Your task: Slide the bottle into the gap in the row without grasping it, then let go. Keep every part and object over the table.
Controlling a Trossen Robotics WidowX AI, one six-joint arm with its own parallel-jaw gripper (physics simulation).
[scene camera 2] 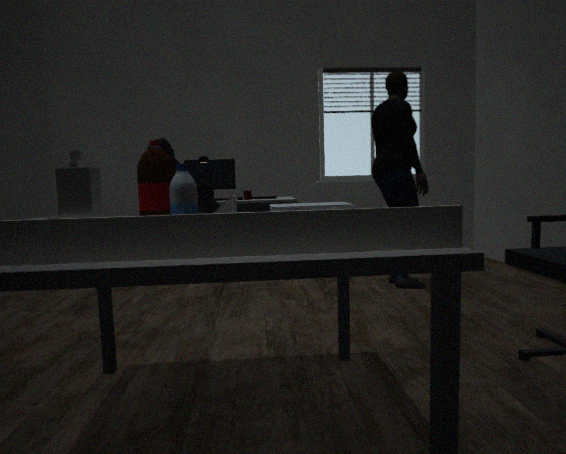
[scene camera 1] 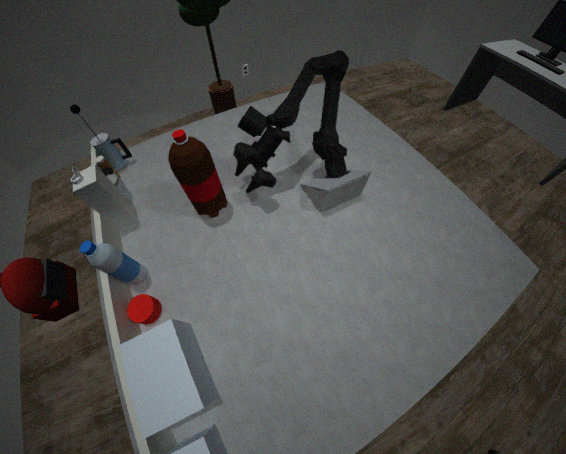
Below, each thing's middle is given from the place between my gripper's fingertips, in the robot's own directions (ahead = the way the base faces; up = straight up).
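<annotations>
I see the brown bottle (scene camera 1: 191, 162), 9 cm above my hand, 3 cm to the right of it and 11 cm ahead. The red cylinder (scene camera 1: 143, 308) is 18 cm to the left of my hand and 3 cm below it, and it lies 43 cm ahead. There is a blue-capped water bottle (scene camera 1: 104, 257) as well, 42 cm ahead of my hand, 5 cm above it and 6 cm to the left of it.
</annotations>
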